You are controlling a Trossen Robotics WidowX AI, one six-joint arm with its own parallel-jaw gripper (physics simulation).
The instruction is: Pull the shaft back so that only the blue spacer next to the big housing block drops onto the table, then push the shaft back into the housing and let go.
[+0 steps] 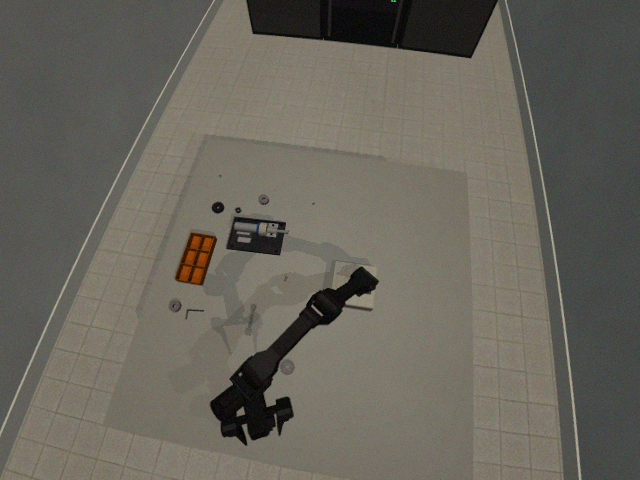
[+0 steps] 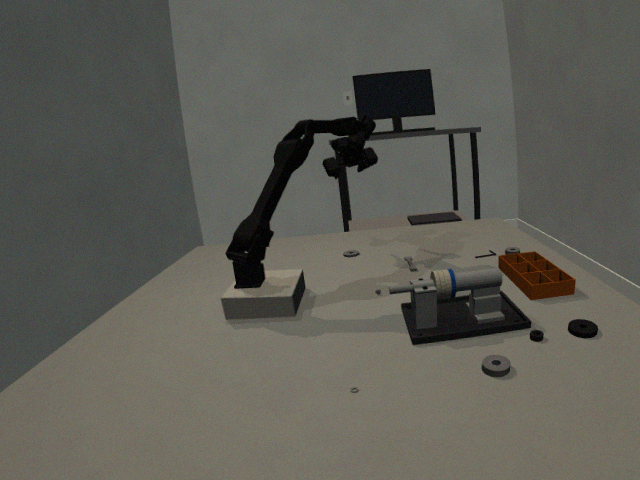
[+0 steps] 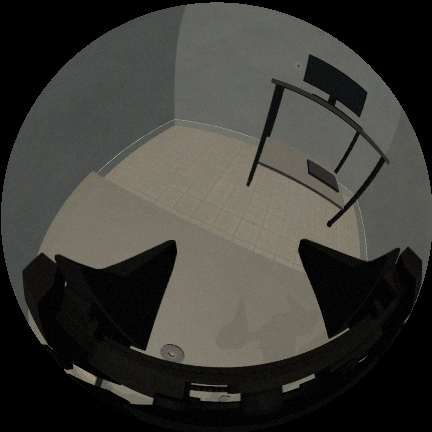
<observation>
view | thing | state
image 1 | my gripper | -
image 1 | orange compartment tray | -
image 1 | dark baseplate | -
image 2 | my gripper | -
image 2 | orange compartment tray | -
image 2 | dark baseplate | -
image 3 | my gripper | -
</observation>
